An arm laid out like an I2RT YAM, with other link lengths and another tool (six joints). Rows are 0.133 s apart.
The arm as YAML. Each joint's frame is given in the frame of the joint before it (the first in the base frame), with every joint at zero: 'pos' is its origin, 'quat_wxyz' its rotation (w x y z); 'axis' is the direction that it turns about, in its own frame. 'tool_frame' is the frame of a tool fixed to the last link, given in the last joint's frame.
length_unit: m
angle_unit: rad
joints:
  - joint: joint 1
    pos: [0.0, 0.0, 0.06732]
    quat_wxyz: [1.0, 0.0, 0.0, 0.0]
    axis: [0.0, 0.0, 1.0]
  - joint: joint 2
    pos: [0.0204, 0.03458, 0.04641]
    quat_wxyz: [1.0, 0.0, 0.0, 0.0]
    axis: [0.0, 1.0, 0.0]
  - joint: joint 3
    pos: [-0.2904, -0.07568, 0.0]
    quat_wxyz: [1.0, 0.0, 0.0, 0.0]
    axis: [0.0, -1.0, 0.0]
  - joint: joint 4
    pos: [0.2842, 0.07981, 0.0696]
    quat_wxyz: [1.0, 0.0, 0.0, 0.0]
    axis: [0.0, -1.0, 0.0]
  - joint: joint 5
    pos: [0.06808, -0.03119, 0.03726]
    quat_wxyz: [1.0, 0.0, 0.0, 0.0]
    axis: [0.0, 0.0, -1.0]
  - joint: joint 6
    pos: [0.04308, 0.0, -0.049]
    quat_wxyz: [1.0, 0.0, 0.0, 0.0]
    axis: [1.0, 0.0, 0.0]
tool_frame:
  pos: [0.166, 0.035, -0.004]
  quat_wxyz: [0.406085, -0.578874, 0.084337, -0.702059]
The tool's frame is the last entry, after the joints.
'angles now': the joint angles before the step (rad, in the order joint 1, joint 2, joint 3, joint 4, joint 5, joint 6). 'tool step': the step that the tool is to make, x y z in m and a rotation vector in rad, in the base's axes. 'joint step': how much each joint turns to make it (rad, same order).
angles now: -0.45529 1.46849 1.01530 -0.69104 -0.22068 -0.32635
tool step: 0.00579 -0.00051 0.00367 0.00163 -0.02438 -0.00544
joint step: 0.00075 -0.00229 0.00077 0.02059 -0.00840 0.01105
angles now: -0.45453 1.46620 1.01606 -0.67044 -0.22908 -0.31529
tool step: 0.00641 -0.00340 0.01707 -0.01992 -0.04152 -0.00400
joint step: 0.00002 -0.02440 0.02213 0.00039 0.00154 0.00383
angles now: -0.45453 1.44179 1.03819 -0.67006 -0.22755 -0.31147
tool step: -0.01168 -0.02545 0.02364 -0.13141 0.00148 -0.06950
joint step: -0.00116 -0.07325 0.02480 -0.04159 0.13693 -0.00041
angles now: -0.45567 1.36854 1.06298 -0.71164 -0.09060 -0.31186
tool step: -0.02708 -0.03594 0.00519 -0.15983 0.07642 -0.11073
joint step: -0.00192 -0.04502 -0.00038 -0.04274 0.20790 -0.00077
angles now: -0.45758 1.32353 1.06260 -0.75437 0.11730 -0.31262
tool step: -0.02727 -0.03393 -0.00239 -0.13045 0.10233 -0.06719
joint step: -0.02059 -0.00305 -0.00344 -0.02326 0.16328 -0.04501
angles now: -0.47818 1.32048 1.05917 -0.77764 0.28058 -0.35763
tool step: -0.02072 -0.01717 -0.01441 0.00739 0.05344 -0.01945
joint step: -0.07400 0.00914 -0.02632 0.00151 -0.00953 -0.05950
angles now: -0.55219 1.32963 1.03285 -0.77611 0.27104 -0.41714
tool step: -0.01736 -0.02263 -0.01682 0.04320 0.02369 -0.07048
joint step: -0.10073 0.04158 -0.00839 0.01029 -0.03358 -0.01719
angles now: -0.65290 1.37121 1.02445 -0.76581 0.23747 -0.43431
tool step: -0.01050 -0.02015 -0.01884 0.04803 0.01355 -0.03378
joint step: -0.09042 0.06141 0.00000 0.02860 -0.04960 -0.04007
